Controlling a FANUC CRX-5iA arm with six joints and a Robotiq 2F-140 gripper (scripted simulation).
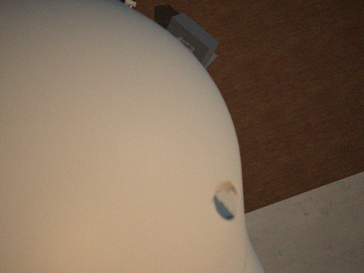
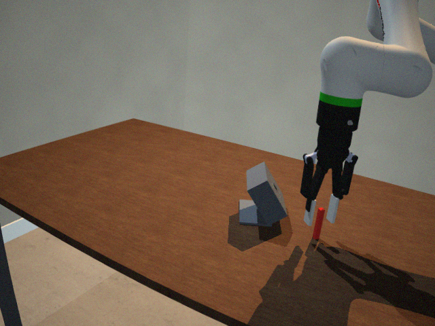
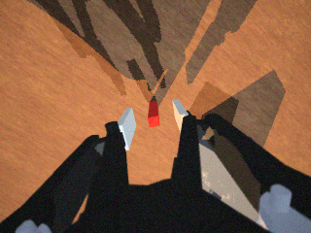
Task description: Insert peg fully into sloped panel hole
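The red peg is 40 mm below my hand. From my hand the other things lie so: grey foot 170 mm ahead, 70 mm to the right, 70 mm below.
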